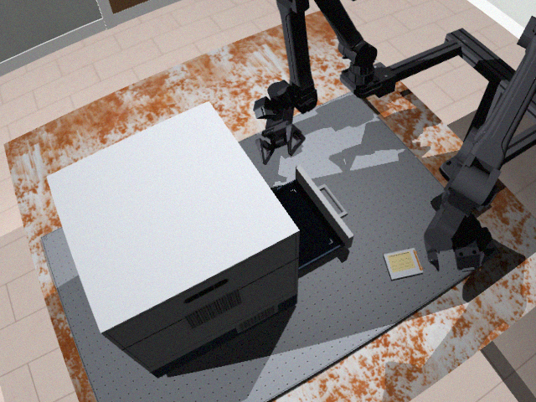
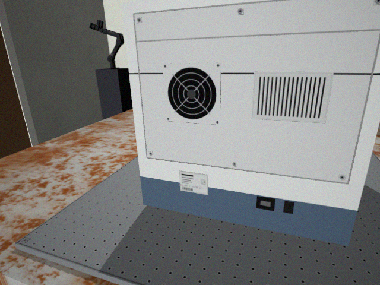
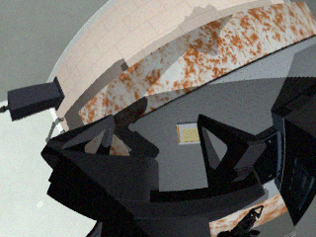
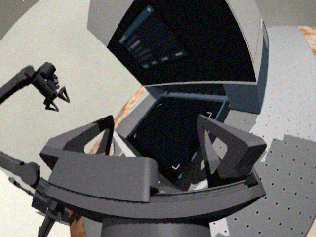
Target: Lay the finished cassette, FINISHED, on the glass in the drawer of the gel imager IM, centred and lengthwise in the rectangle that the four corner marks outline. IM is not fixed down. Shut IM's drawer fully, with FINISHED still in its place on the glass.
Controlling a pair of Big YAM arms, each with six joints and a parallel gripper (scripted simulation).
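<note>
My left hand is 40 mm past the finished cassette, 140 mm to the left of it and 290 mm above it.
</note>
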